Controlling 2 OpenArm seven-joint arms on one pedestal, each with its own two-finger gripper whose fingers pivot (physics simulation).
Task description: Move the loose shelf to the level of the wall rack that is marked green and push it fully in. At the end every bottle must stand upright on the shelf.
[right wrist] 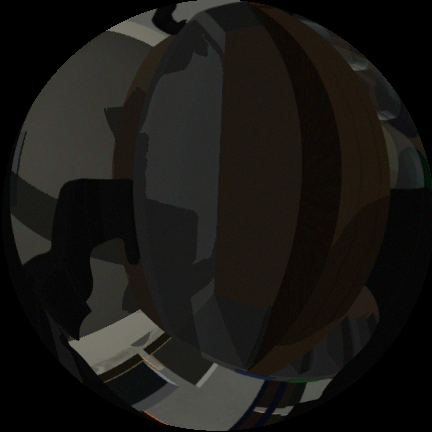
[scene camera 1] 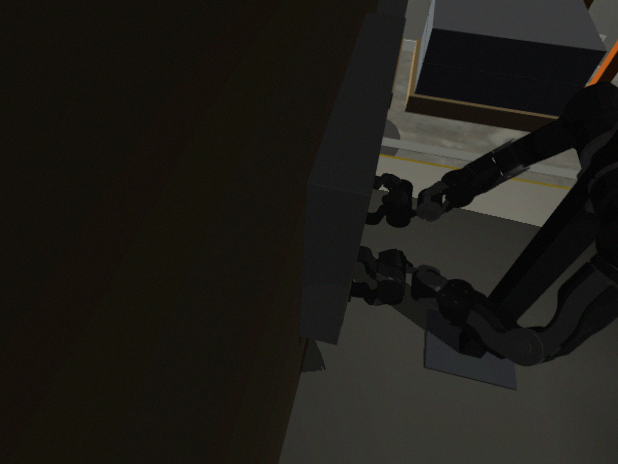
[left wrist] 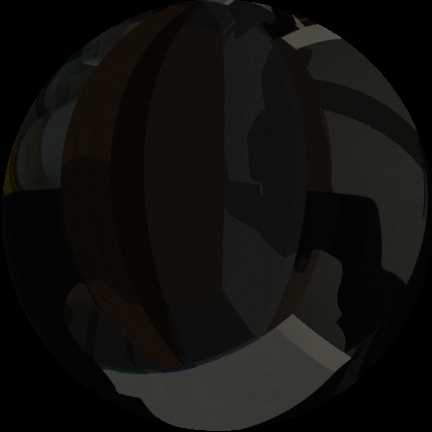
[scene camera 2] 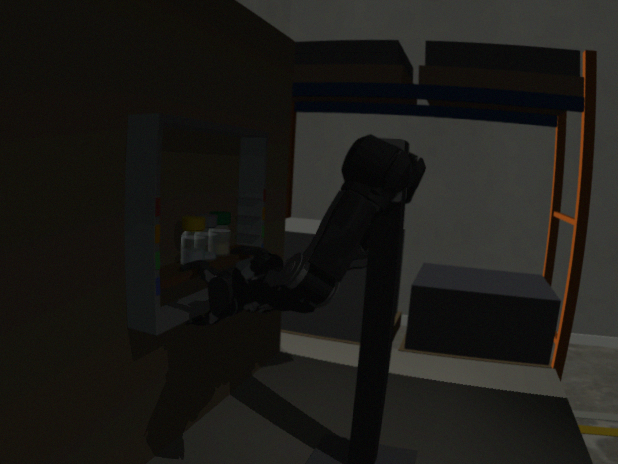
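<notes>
The loose brown shelf [scene camera 2: 172, 280] [left wrist: 90, 130] [right wrist: 365, 165] lies across the grey wall rack [scene camera 1: 335, 250] [scene camera 2: 142, 225], its edge near the blue marks, below the green mark [scene camera 2: 158, 260] [left wrist: 132, 371] [right wrist: 302, 381]. A yellow-capped bottle [scene camera 2: 194, 245], a green-capped bottle [scene camera 2: 219, 241] and others stand upright on it. My left gripper [scene camera 1: 356, 270] [scene camera 2: 194, 294] [left wrist: 192, 280] and right gripper [scene camera 1: 375, 200] [right wrist: 245, 275] are shut on the shelf from the front, one finger above, one below. The upper fingertips are hidden behind its edge; the lower ones show near the rack's bottom panel.
The rack hangs on a dark brown wall [scene camera 2: 75, 200]. The bottom panel [left wrist: 265, 150] [right wrist: 180, 175] runs beneath the shelf. Large grey boxes [scene camera 1: 505, 65] [scene camera 2: 480, 320] and an orange-posted storage rack [scene camera 2: 575, 250] stand farther off. The robot's pedestal column [scene camera 2: 377, 325] stands in front of the wall.
</notes>
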